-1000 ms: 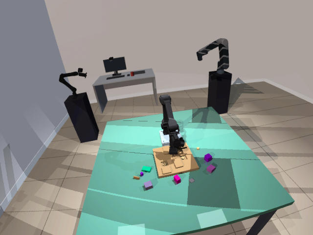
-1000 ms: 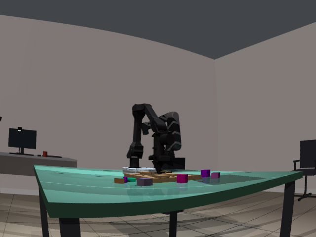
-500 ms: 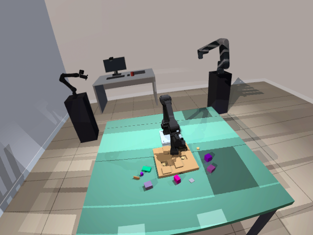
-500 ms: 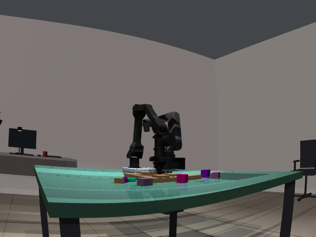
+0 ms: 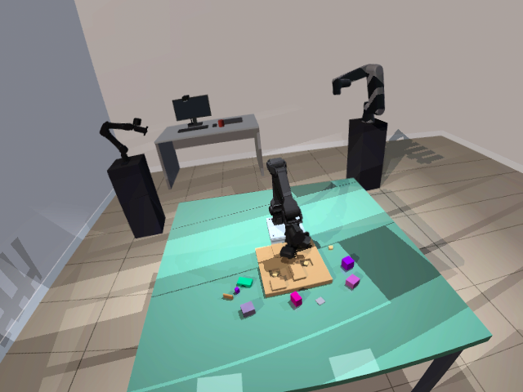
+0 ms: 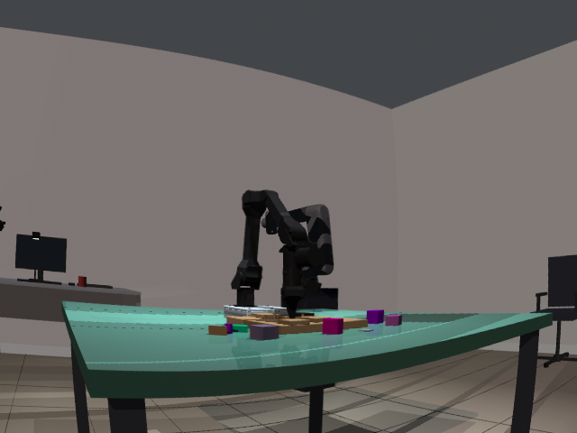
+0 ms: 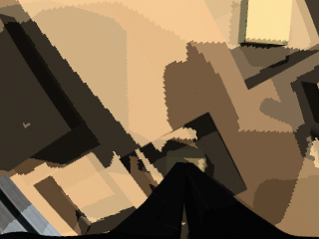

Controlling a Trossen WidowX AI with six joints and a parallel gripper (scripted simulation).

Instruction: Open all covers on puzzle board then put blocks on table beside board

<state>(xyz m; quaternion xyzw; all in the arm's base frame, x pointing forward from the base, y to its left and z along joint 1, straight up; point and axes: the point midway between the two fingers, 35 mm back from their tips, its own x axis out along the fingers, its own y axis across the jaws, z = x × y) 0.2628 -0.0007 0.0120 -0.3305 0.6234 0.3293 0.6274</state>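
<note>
My gripper tip is now 5 cm short of the tan puzzle board and 2 cm to the left of it. Also, from my gripper tip: grey tile 28 cm ahead, 3 cm to the left, 2 cm below; then magenta block 25 cm ahead, 7 cm to the right; then green block 25 cm to the right, 9 cm ahead, 1 cm below.
</note>
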